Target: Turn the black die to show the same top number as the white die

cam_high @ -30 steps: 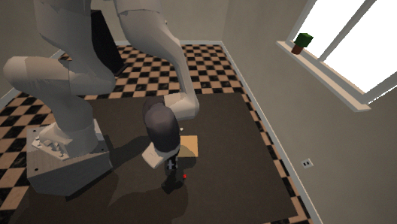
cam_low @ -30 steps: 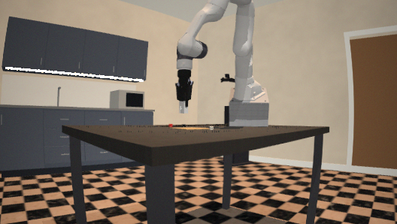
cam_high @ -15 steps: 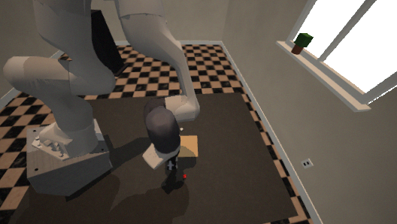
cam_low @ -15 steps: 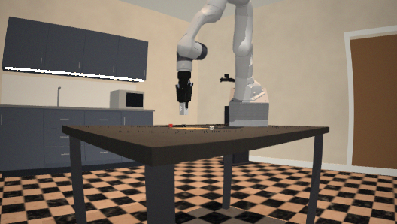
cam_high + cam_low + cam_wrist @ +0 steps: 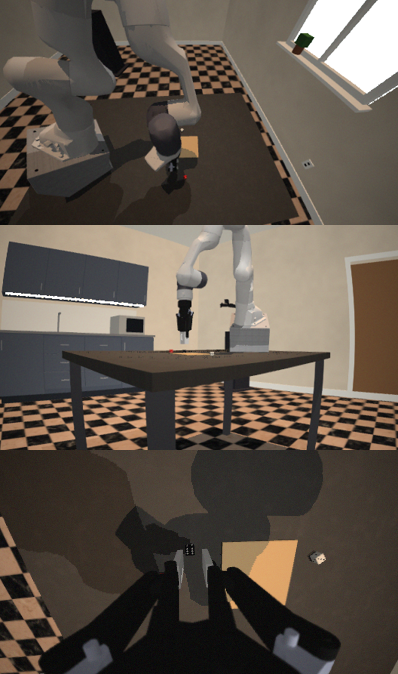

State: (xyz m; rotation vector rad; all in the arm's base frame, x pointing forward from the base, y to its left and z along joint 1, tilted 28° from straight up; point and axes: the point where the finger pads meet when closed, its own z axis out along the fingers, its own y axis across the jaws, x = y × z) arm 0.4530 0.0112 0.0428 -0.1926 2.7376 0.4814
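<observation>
Now: the black die 7 cm below my hand. From my hand the other things lie so: tan mat 3 cm ahead, 13 cm to the left, 8 cm below; white die 2 cm behind, 24 cm to the left, 7 cm below; red die 6 cm ahead, 4 cm to the right, 7 cm below.
</observation>
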